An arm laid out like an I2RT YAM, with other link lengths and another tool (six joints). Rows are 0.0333 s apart.
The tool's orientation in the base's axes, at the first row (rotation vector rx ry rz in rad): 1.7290 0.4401 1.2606
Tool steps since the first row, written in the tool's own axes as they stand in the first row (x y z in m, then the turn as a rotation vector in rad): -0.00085 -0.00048 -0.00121 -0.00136 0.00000 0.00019; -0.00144 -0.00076 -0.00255 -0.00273 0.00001 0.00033; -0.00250 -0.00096 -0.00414 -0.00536 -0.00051 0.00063; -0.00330 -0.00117 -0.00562 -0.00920 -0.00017 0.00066; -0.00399 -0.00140 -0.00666 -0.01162 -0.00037 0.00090; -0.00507 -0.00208 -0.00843 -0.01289 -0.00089 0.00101; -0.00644 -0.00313 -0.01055 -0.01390 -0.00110 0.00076; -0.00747 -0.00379 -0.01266 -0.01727 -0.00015 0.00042; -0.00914 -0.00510 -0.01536 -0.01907 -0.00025 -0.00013
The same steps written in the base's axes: -0.00131 0.00019 -0.00081 -0.00039 -0.00107 -0.00076; -0.00268 0.00053 -0.00130 -0.00083 -0.00213 -0.00152; -0.00448 0.00060 -0.00197 -0.00153 -0.00391 -0.00343; -0.00607 0.00082 -0.00252 -0.00316 -0.00687 -0.00528; -0.00722 0.00092 -0.00304 -0.00390 -0.00863 -0.00680; -0.00908 0.00131 -0.00411 -0.00421 -0.00933 -0.00795; -0.01129 0.00184 -0.00563 -0.00480 -0.00984 -0.00867; -0.01343 0.00241 -0.00665 -0.00670 -0.01260 -0.00973; -0.01622 0.00313 -0.00852 -0.00790 -0.01360 -0.01079
